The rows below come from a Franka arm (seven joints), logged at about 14 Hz.
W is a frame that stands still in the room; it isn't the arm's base.
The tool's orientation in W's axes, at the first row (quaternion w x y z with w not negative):
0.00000 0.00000 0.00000 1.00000
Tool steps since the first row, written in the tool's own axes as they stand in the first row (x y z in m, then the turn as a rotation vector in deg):
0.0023 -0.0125 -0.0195 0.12 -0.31 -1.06
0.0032 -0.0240 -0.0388 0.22 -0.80 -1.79
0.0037 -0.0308 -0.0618 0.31 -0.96 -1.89
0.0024 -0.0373 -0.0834 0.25 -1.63 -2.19
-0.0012 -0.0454 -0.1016 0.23 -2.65 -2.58
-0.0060 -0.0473 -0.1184 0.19 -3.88 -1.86
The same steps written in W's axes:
-0.0023 0.0125 -0.0195 -0.12 0.31 -1.06
-0.0032 0.0240 -0.0388 -0.22 0.80 -1.79
-0.0037 0.0308 -0.0618 -0.31 0.96 -1.89
-0.0024 0.0373 -0.0834 -0.25 1.63 -2.19
0.0012 0.0454 -0.1016 -0.23 2.65 -2.58
0.0060 0.0473 -0.1184 -0.19 3.88 -1.86

